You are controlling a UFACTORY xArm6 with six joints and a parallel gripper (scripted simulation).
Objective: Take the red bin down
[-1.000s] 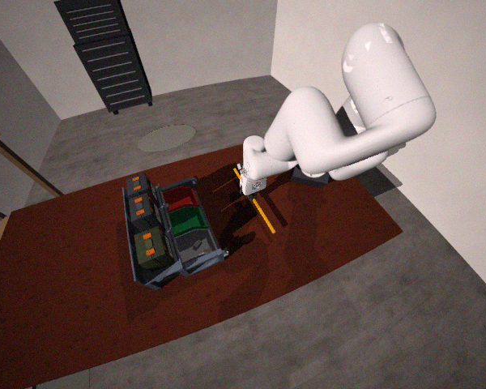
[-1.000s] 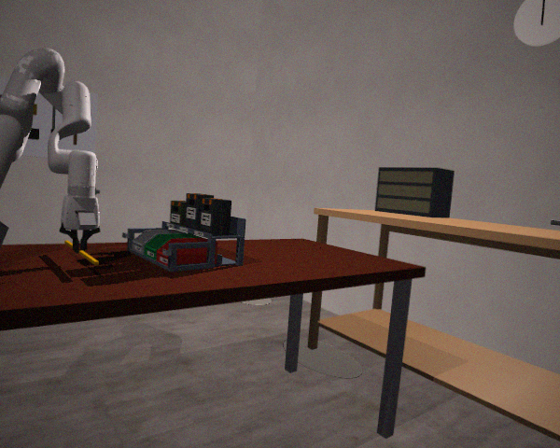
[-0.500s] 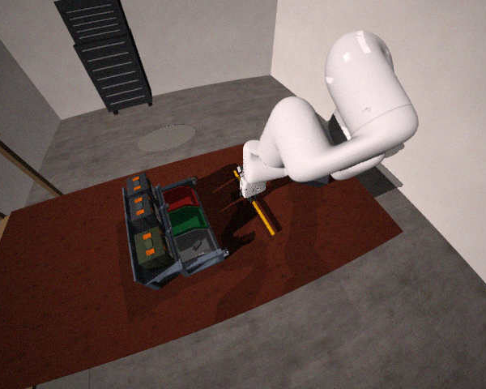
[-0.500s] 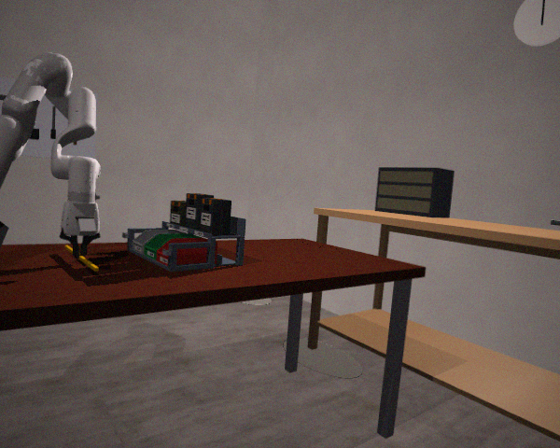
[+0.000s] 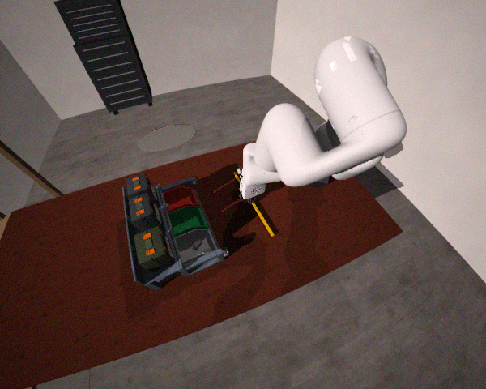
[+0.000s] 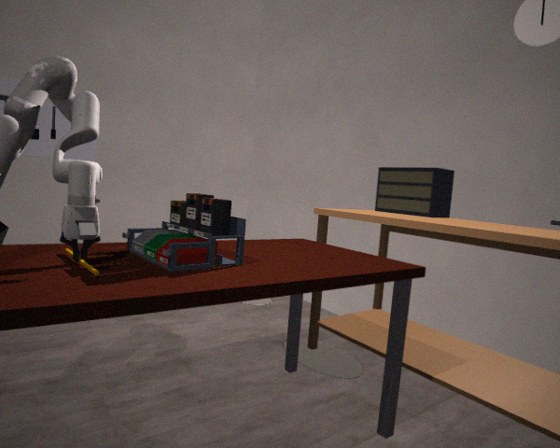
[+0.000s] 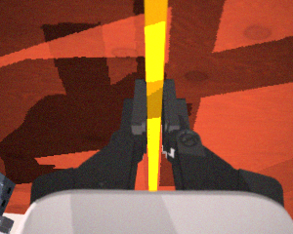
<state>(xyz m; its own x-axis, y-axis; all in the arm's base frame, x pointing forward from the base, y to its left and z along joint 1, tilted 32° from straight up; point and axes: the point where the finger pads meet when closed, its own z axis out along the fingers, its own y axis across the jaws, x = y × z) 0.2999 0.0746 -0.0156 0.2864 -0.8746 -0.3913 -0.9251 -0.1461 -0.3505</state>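
Now: the red open bin 320 mm ahead of my hand, 20 mm to the right of it and 10 mm above it. From my hand the other things lie so: grey bin (260 mm ahead, 200 mm to the left, 10 mm above); then yellow bar (20 mm below); then green bin (290 mm ahead, 90 mm to the left, 10 mm above).
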